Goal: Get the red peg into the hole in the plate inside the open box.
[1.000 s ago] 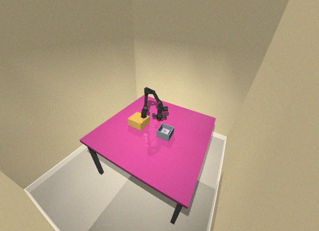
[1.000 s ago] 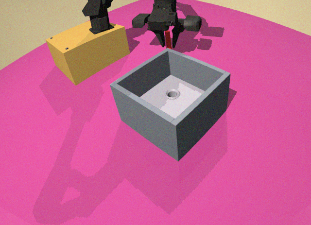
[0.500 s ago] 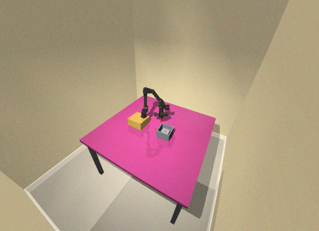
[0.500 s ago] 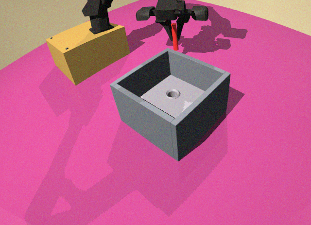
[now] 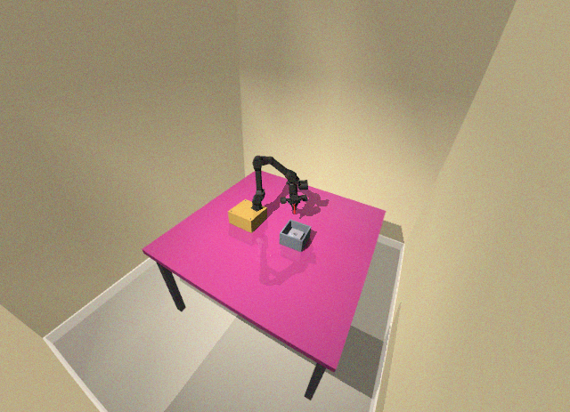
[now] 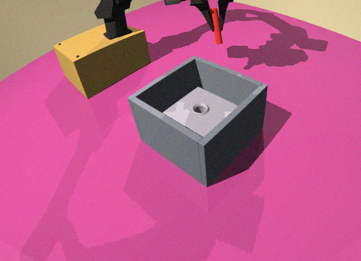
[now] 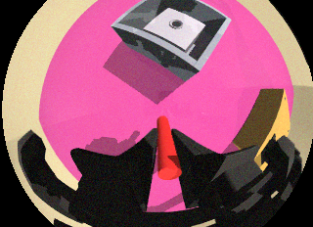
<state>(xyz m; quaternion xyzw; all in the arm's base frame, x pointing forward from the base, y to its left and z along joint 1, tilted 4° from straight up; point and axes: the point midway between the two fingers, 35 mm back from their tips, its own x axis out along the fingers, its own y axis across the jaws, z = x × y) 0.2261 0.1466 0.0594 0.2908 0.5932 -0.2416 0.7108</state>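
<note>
The plate lies 12 cm ahead of my gripper tip, 14 cm to the right of it and 8 cm below it. The rest, counted from my gripper tip: red peg: 1 cm above; then grey box: 12 cm ahead, 14 cm to the right, 10 cm below.
</note>
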